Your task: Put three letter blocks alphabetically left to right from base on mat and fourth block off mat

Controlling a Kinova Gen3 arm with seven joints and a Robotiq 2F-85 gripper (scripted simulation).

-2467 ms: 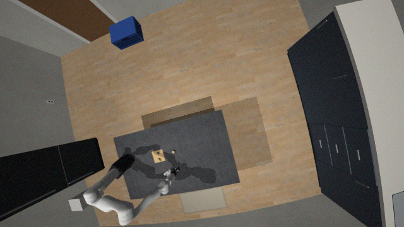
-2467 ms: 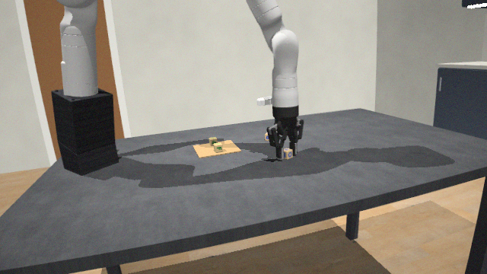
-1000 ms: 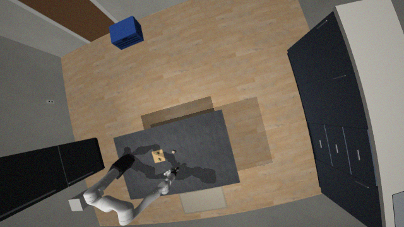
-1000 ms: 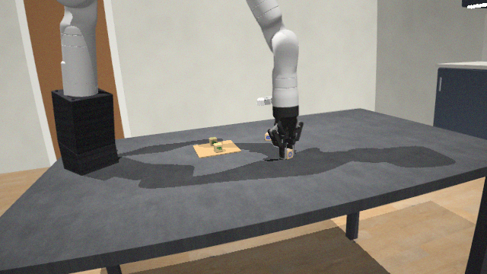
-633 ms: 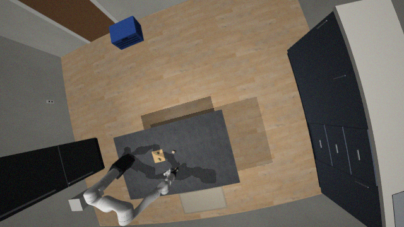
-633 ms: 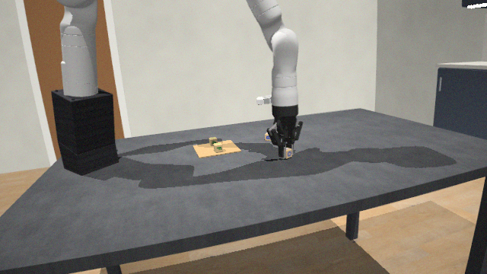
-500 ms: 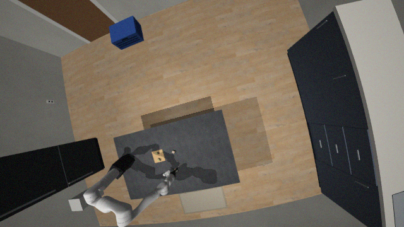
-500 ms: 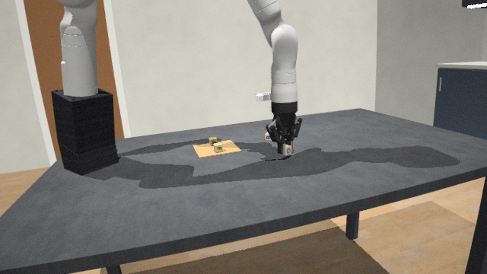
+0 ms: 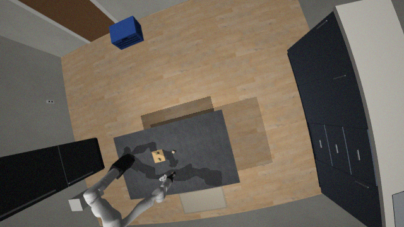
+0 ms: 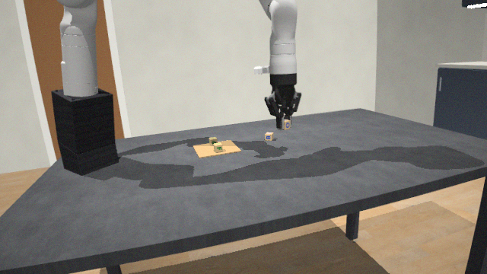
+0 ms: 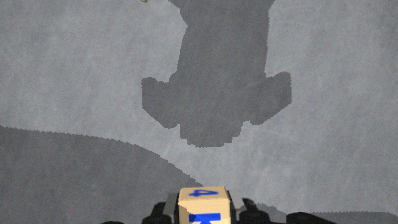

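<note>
Now: hand 21 cm to the right of the mat, 16 cm past it and 11 cm above it. The rest, counted from my hand: green-marked block 25 cm to the left, 15 cm behind, 9 cm below.
</note>
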